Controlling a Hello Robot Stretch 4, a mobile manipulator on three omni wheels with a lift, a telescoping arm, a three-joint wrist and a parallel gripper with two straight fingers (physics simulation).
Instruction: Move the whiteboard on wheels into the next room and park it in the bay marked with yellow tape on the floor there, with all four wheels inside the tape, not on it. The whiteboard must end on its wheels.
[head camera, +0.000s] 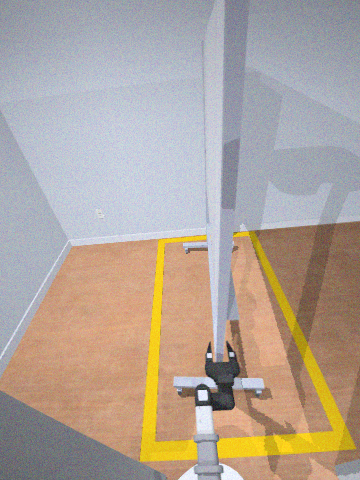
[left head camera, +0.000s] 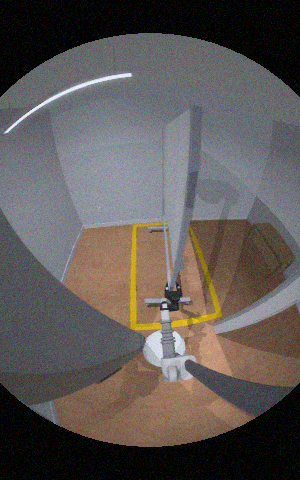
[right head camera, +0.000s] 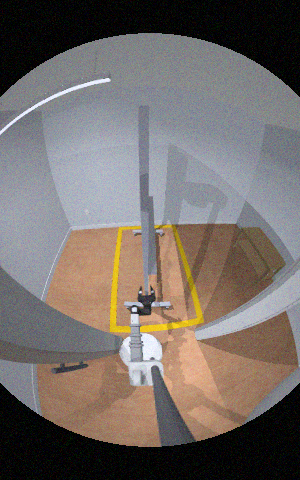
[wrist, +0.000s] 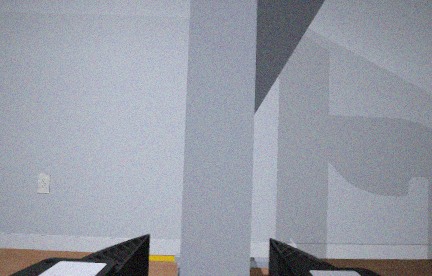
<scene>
In view: the gripper (head camera: 218, 341), a yellow tape bay (left head camera: 133, 325) and a wooden bench (right head camera: 263, 256).
The gripper also shows in the wrist view (wrist: 209, 258).
</scene>
